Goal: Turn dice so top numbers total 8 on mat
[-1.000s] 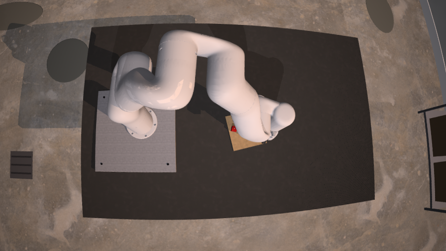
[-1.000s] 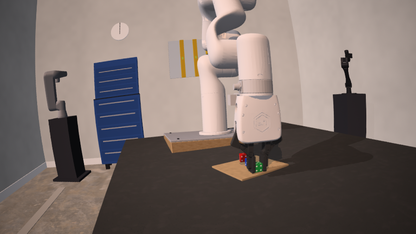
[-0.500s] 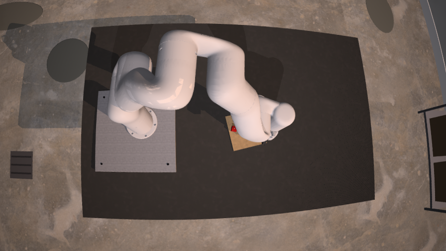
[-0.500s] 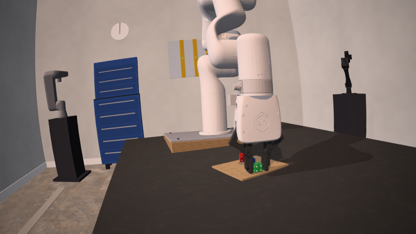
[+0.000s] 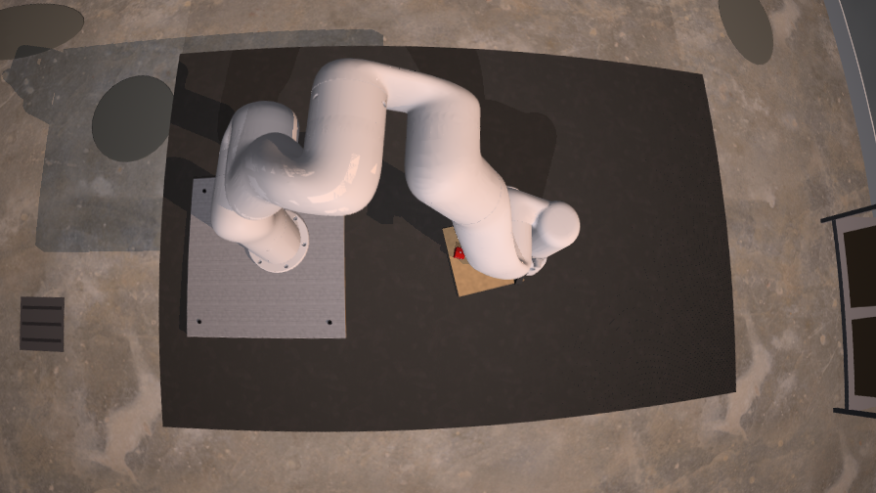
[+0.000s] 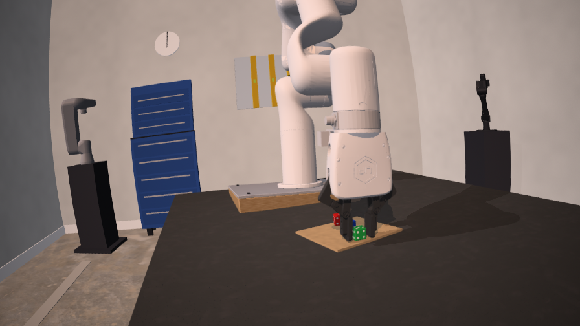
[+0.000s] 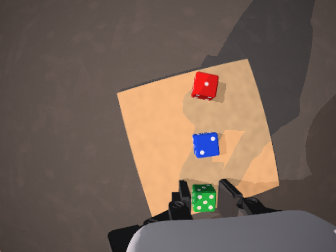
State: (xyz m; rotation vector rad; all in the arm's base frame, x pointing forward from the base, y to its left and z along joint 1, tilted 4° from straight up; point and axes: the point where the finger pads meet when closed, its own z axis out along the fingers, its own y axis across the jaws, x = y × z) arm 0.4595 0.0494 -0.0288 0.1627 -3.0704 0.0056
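Right now my hand is 10 mm above the green die. From my hand the other things lie so: tan mat: 50 mm behind, 10 mm to the right, 20 mm below; then red die: 100 mm behind, 10 mm to the right, 10 mm below; then blue die: 50 mm behind, 10 mm to the right, 10 mm below.
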